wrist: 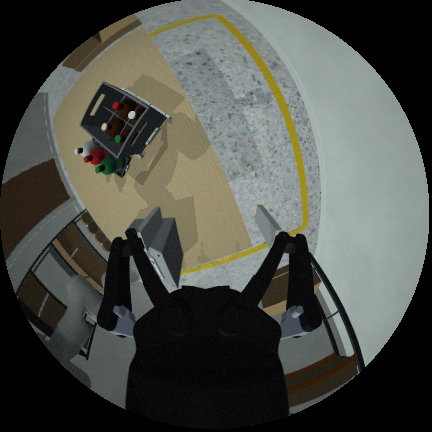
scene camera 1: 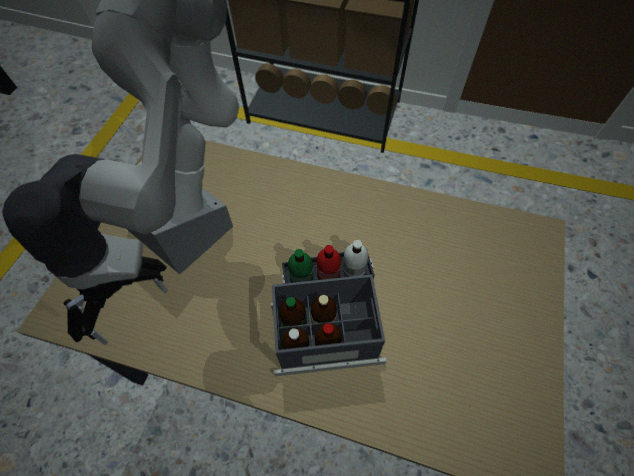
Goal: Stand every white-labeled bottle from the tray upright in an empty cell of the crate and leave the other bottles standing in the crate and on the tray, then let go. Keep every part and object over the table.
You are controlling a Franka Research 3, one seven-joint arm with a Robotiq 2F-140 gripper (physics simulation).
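Note:
A white bottle (scene camera 1: 355,257) (wrist: 86,149), a red bottle (scene camera 1: 328,261) (wrist: 96,156) and a green bottle (scene camera 1: 300,264) (wrist: 108,166) stand in a row on the dark tray (scene camera 1: 284,268) behind the crate (scene camera 1: 368,349) (wrist: 89,116). In the scene view, brown bottles with green (scene camera 1: 292,311), cream (scene camera 1: 323,309), white (scene camera 1: 295,339) and red (scene camera 1: 328,335) caps stand in the crate's left and middle cells. The two right cells are empty. My gripper (scene camera 1: 130,311) (wrist: 207,213) is wide open and empty, above the table's left end, well left of the crate. The crate hides the bottles' lower parts.
A pale bar (scene camera 1: 330,366) lies along the crate's front foot. The robot's grey base block (scene camera 1: 192,238) stands on the table (scene camera 1: 460,307) between the arm and the tray. A black shelf rack (scene camera 1: 393,102) with boxes stands on the floor behind the table.

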